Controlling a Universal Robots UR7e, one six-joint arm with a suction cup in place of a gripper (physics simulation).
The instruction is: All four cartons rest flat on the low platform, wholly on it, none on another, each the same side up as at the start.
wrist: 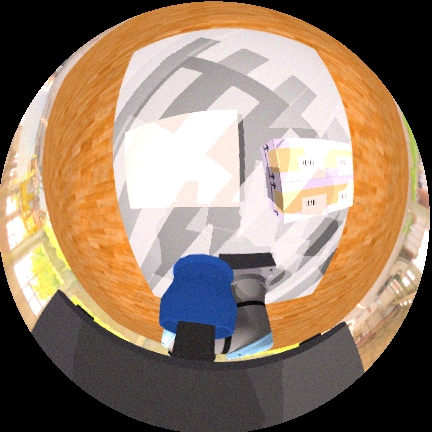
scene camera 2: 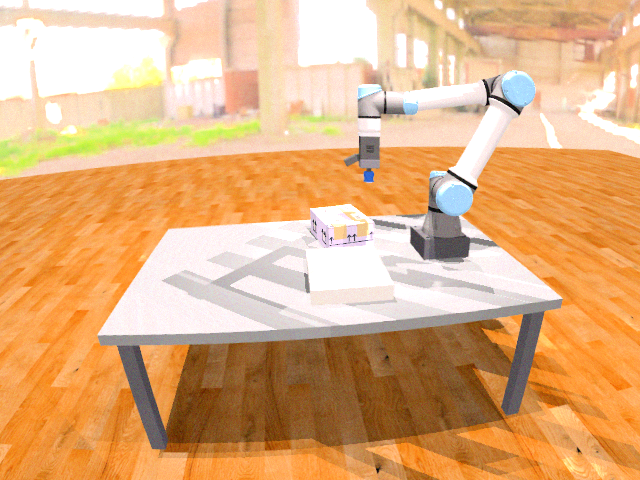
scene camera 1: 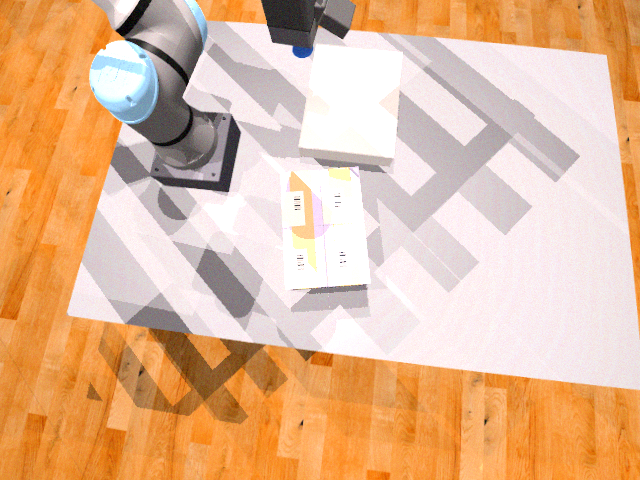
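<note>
Four cartons stand close together in a two-by-two block on the table, white, lilac and yellow-orange, labels up: one at the far left in scene camera 1, one at the far right, one at the near left, one at the near right. The block's side faces with arrows show in scene camera 2. The low white platform lies beside the block, bearing no carton. My gripper, a blue suction cup, is open, holding nothing, high above the table.
The arm's dark base block stands on the light table, to the left of the platform and cartons in scene camera 1. A narrow gap separates the platform from the carton block. Shadows cross the table.
</note>
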